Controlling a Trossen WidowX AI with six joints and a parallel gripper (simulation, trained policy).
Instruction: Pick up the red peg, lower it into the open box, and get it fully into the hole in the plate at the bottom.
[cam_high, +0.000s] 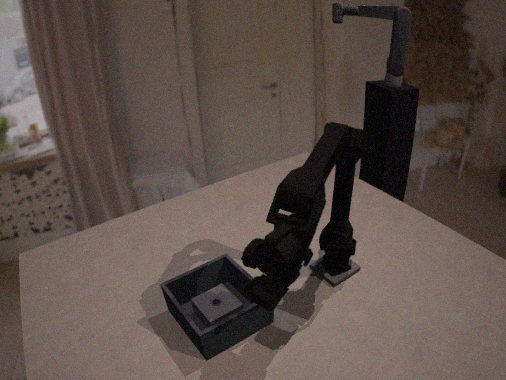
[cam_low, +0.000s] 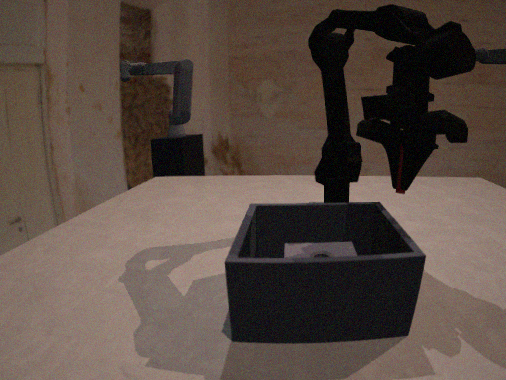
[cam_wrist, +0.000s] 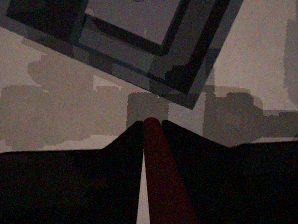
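Right now my gripper tip is 90 mm short of the grey plate, 100 mm to the left of it and 80 mm above it. From my gripper tip the other things lie so: dark blue box 90 mm ahead, 100 mm to the right, 100 mm below; red peg 10 mm behind, 30 mm above.
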